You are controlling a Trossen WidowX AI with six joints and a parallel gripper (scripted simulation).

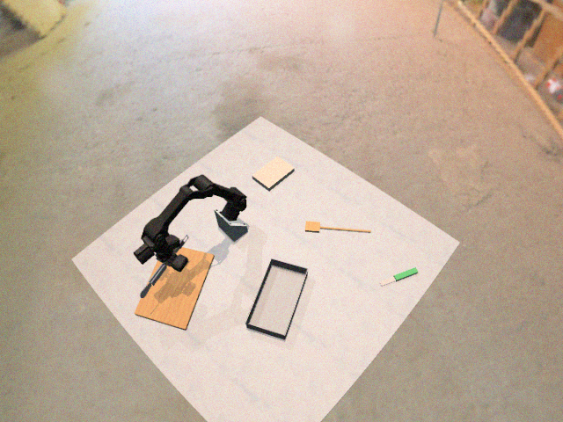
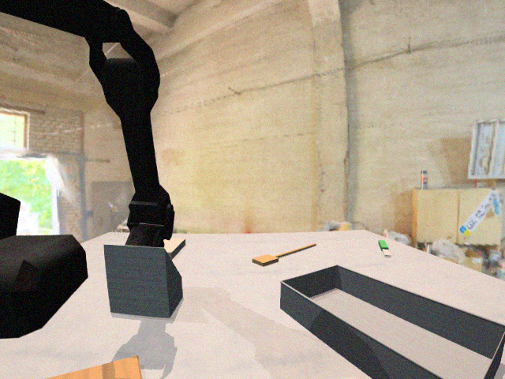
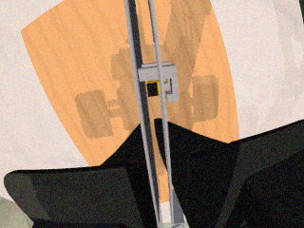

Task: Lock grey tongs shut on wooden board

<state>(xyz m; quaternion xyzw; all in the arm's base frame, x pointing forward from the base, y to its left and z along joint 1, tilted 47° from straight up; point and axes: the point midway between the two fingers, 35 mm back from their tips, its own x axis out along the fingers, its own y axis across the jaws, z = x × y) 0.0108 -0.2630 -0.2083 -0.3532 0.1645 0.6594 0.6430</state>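
My gripper tip is 2 cm short of the wooden board, 3 cm to the left of it and 11 cm above it. From my gripper tip the other things lie so: roasting tin (39 cm ahead, 22 cm to the left, 8 cm below); then green-handled tool (70 cm ahead, 63 cm to the left, 11 cm below); then pale flat block (9 cm behind, 70 cm to the left, 10 cm below).
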